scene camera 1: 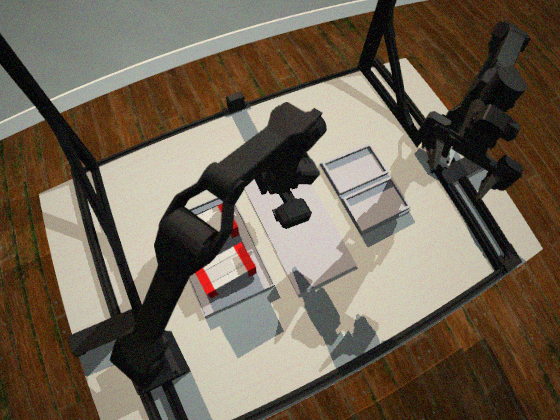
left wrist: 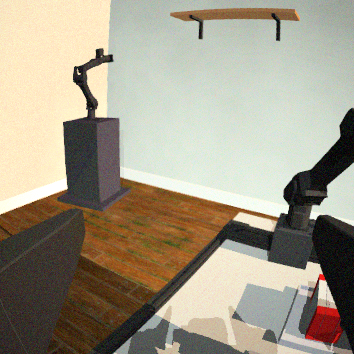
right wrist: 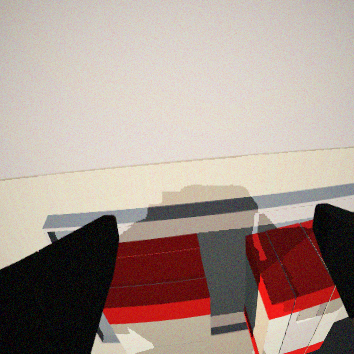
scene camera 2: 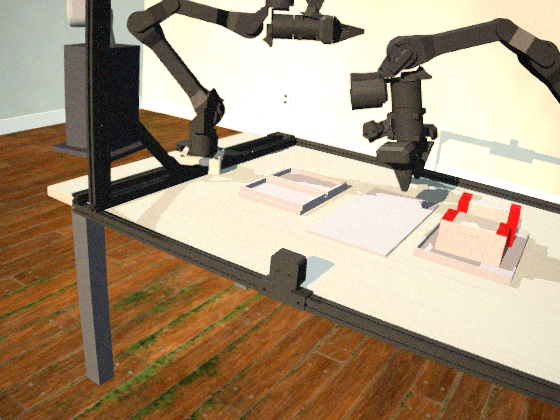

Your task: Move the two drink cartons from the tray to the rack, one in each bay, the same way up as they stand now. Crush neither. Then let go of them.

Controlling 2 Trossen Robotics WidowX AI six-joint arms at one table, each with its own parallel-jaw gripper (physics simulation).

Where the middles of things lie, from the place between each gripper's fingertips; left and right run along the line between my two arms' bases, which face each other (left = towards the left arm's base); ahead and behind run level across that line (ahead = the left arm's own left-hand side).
Labels:
Now: the pale flat mat (scene camera 1: 312,252) 3 cm ahead of my right hand, 5 cm to the left of it and 9 cm below it.
My left gripper is now 36 cm above the pale flat mat, 20 cm past it and 13 cm to the left of it.

